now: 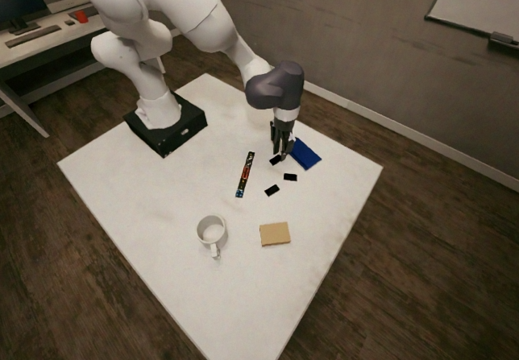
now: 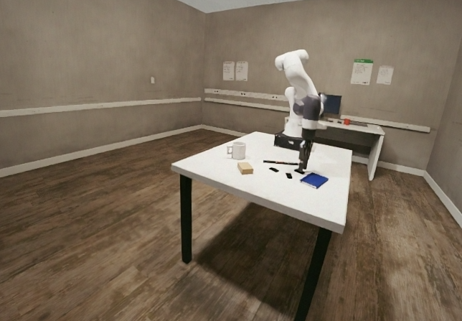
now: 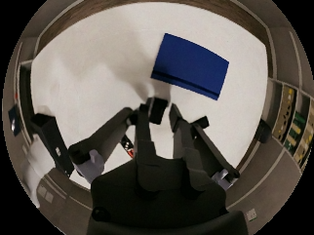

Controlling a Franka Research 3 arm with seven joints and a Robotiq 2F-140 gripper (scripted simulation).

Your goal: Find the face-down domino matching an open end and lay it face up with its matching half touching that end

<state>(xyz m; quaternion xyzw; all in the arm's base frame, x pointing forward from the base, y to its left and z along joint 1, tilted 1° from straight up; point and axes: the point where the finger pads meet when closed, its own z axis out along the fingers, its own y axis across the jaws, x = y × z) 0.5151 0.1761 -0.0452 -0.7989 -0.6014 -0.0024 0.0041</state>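
My hand is 1 cm past the domino, 2 cm to the left of it and 5 cm above it. Also, from my hand: tan block: 17 cm ahead, 29 cm to the right, 4 cm below; white mug: 1 cm ahead, 42 cm to the right, 1 cm below.
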